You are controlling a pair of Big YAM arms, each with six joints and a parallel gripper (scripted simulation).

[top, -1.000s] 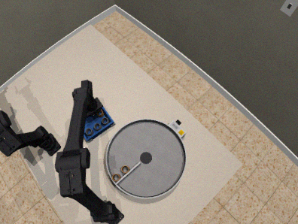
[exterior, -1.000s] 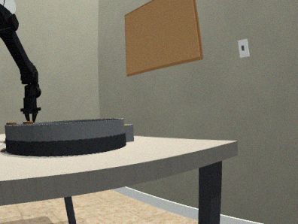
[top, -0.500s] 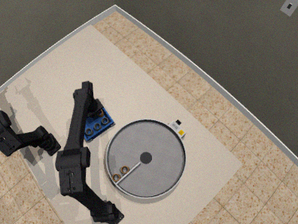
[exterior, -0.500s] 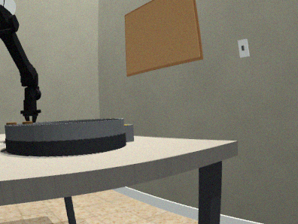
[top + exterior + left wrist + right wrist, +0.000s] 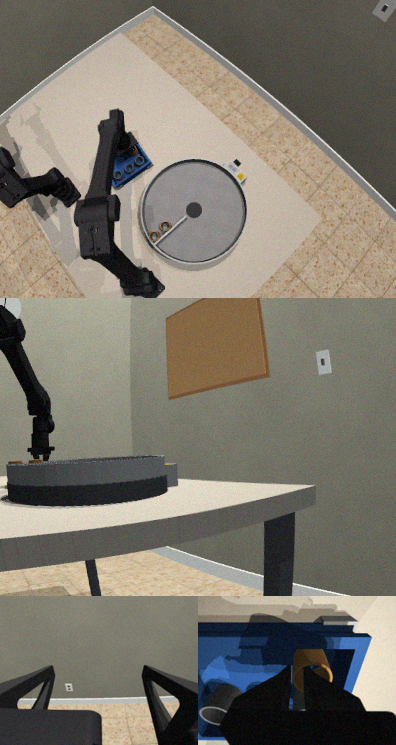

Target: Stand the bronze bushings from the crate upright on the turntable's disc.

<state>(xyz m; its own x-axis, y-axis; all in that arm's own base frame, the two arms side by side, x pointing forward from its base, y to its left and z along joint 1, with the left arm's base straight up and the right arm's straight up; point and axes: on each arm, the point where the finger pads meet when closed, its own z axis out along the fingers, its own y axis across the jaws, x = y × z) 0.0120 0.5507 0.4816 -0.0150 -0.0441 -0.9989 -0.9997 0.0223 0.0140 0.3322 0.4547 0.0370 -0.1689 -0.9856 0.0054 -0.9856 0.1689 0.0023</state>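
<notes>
Right now the blue crate is 50 mm behind my right hand, 20 mm to the right of it and 10 mm below it. The rest, counted from my right hand: turntable disc: 380 mm to the right, 20 mm above, 10 mm ahead.
</notes>
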